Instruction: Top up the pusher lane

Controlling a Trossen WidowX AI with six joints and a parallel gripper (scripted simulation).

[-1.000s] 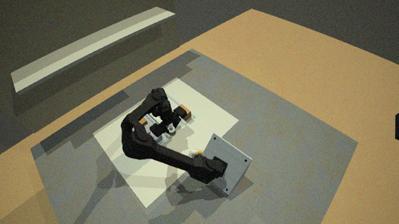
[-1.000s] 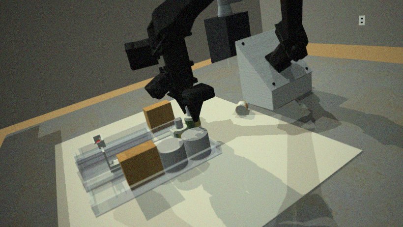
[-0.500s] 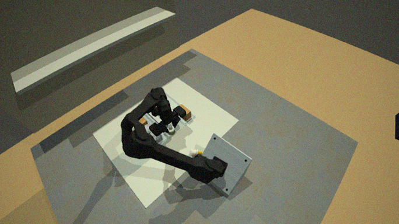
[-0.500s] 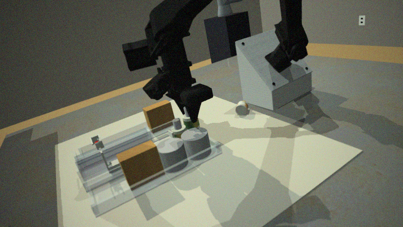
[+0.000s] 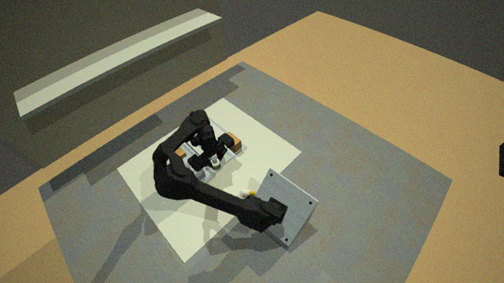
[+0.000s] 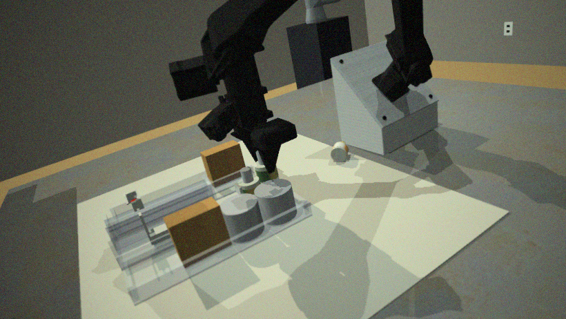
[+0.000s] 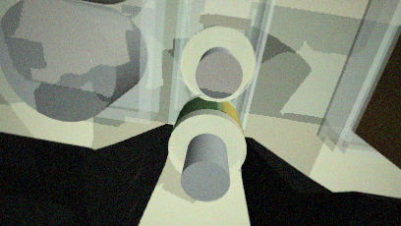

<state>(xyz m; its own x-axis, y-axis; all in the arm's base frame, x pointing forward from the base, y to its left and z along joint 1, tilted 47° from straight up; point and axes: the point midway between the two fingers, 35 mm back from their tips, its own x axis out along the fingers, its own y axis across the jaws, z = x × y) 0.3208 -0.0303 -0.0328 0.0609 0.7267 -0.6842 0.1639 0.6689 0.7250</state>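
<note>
My gripper tip is now 16 cm short of the clear pusher lane, 5 cm to the left of it and 3 cm above it. Also, from my gripper tip: red mark (21 cm ahead, 7 cm to the right, 2 cm above).
</note>
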